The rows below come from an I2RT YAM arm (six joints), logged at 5 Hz.
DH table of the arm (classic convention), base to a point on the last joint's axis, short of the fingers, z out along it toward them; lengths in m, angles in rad. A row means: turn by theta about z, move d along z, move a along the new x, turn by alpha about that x. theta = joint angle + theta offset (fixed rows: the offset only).
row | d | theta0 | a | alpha
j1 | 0.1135 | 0 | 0.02 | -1.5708
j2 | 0 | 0 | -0.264 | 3.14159
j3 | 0 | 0.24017 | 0.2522 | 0
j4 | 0 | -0.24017 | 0.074 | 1.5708
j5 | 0 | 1.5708 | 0 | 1.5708
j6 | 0.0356 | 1.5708 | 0 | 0
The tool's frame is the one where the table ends.
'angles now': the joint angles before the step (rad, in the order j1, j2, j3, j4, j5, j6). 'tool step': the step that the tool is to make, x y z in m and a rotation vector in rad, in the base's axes. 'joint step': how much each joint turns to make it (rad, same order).
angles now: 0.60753, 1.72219, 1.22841, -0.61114, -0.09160, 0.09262
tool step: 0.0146, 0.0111, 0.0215, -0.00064, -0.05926, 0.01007
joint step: 0.00477, 0.03590, 0.12015, -0.03766, 0.02793, -0.02094
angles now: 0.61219, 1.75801, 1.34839, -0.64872, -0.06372, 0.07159
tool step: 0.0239, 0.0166, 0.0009, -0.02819, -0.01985, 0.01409
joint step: 0.00176, 0.10925, 0.14103, -0.03319, 0.02402, -0.02767
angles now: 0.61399, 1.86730, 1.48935, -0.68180, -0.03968, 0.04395
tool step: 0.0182, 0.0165, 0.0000, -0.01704, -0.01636, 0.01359
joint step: 0.00856, 0.09303, 0.12544, -0.02945, 0.01790, -0.01585
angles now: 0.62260, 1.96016, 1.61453, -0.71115, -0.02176, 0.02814
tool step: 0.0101, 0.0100, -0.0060, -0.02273, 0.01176, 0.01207
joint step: 0.00566, 0.06652, 0.07617, -0.03270, 0.00703, -0.01118
